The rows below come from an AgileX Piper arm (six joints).
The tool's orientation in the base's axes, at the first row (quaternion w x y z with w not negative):
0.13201 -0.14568 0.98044 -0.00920
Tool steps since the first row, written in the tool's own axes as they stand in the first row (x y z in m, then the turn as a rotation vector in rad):
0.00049 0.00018 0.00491 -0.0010 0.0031 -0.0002
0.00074 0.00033 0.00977 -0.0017 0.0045 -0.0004
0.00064 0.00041 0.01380 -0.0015 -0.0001 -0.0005
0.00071 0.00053 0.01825 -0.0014 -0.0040 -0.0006
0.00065 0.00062 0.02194 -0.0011 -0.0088 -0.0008
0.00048 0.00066 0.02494 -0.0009 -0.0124 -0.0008
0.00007 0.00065 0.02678 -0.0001 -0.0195 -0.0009
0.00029 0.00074 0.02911 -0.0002 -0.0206 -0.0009
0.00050 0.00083 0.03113 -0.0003 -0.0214 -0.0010
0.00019 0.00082 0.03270 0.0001 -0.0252 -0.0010
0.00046 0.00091 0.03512 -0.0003 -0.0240 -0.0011
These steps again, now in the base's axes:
0.00078 0.00013 -0.00487 0.0000 0.0033 0.0003
0.00178 0.00030 -0.00964 0.0002 0.0048 0.0006
0.00290 0.00049 -0.01350 0.0013 0.0003 0.0009
0.00397 0.00068 -0.01782 0.0023 -0.0034 0.0012
0.00496 0.00085 -0.02137 0.0033 -0.0081 0.0016
0.00589 0.00100 -0.02423 0.0041 -0.0116 0.0017
0.00676 0.00115 -0.02590 0.0054 -0.0187 0.0020
0.00714 0.00122 -0.02821 0.0058 -0.0197 0.0021
0.00745 0.00129 -0.03021 0.0061 -0.0204 0.0023
0.00814 0.00140 -0.03165 0.0068 -0.0242 0.0024
0.00850 0.00146 -0.03406 0.0068 -0.0229 0.0025

